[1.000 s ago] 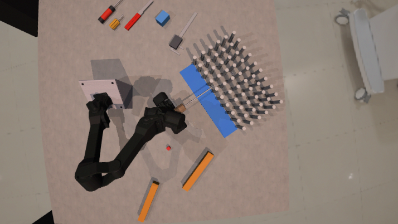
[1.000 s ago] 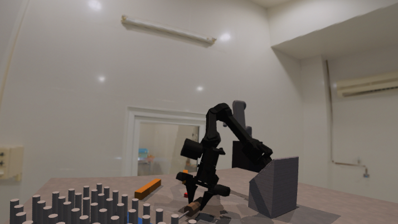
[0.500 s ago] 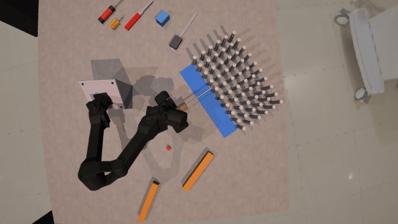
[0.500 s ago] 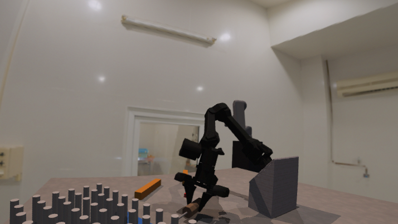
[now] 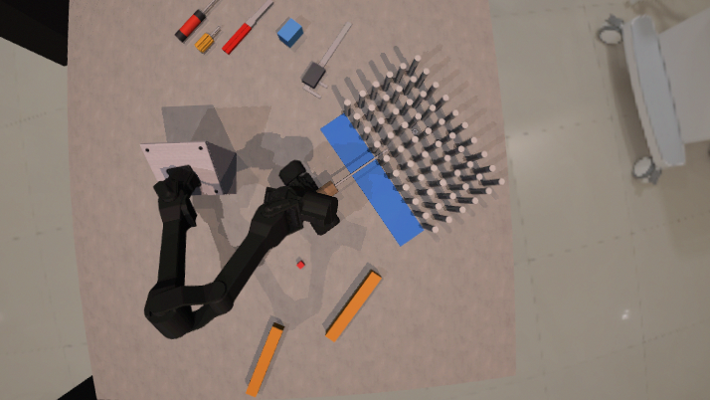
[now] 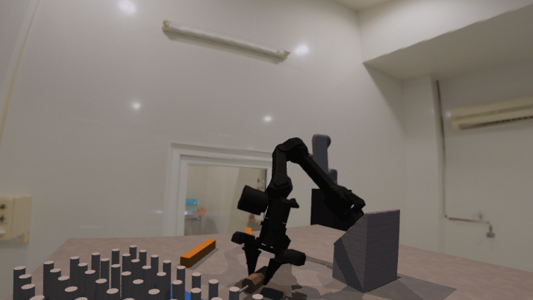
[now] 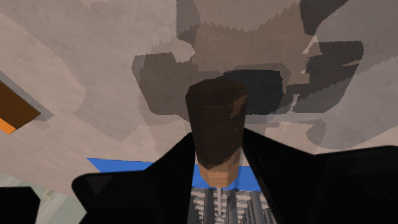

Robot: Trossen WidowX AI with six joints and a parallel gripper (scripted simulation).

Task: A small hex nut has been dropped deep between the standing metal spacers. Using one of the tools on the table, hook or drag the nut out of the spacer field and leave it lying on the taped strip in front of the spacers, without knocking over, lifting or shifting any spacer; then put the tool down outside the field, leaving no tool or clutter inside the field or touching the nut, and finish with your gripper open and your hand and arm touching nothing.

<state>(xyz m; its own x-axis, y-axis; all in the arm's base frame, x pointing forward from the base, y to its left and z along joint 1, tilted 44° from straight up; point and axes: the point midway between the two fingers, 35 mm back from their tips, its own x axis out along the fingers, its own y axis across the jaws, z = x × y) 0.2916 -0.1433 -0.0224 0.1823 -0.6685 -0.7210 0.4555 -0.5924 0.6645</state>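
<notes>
The blue taped strip lies 14 cm ahead of my gripper tip, 3 cm to the left of it and 3 cm below it. Also, from my gripper tip: hex nut: 28 cm ahead, 14 cm to the left, 3 cm below; red cube: 9 cm behind, 18 cm to the right, 2 cm below; hook tool: 9 cm ahead, 5 cm to the left.
</notes>
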